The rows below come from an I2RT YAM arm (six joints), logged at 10 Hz.
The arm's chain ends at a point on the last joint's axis. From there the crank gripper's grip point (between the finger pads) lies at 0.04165 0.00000 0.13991 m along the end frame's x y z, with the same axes.
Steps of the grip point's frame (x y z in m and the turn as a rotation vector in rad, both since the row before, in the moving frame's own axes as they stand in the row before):
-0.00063 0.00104 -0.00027 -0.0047 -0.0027 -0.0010
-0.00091 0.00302 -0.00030 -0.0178 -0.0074 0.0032
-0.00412 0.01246 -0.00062 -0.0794 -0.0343 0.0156
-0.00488 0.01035 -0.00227 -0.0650 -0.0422 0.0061
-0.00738 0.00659 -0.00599 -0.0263 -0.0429 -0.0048
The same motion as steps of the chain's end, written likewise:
-0.00025 0.00042 -0.00038 -0.0047 -0.0027 -0.0010
0.00013 0.00040 -0.00058 -0.0178 -0.0074 0.0032
0.00079 0.00070 -0.00150 -0.0794 -0.0343 0.0156
0.00108 0.00097 -0.00360 -0.0650 -0.0422 0.0061
-0.00135 0.00307 -0.00760 -0.0263 -0.0429 -0.0048

